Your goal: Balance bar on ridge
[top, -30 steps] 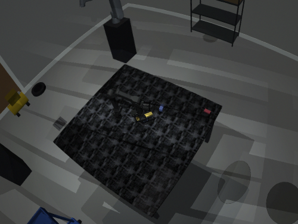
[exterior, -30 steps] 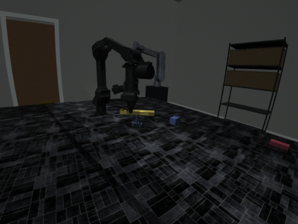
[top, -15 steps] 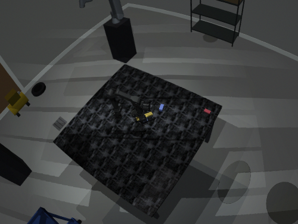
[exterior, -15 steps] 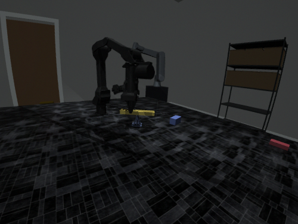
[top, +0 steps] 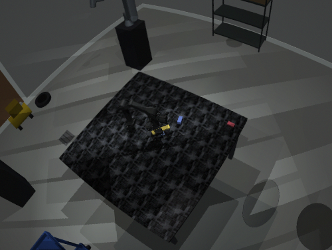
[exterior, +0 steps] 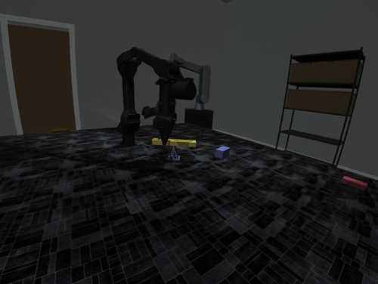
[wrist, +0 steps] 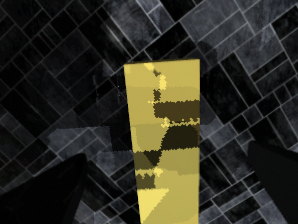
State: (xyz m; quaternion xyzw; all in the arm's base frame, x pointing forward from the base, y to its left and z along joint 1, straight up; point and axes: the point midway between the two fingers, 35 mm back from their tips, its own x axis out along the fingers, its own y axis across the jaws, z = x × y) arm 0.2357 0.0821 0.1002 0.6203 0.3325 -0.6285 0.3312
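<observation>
Right now the yellow bar is 20 mm to the left of my gripper tip and 20 mm ahead of it. The rest, counted from my gripper tip: red block 500 mm ahead, 420 mm to the left, 60 mm below; blue cube 220 mm to the left, 90 mm ahead, 50 mm below.
</observation>
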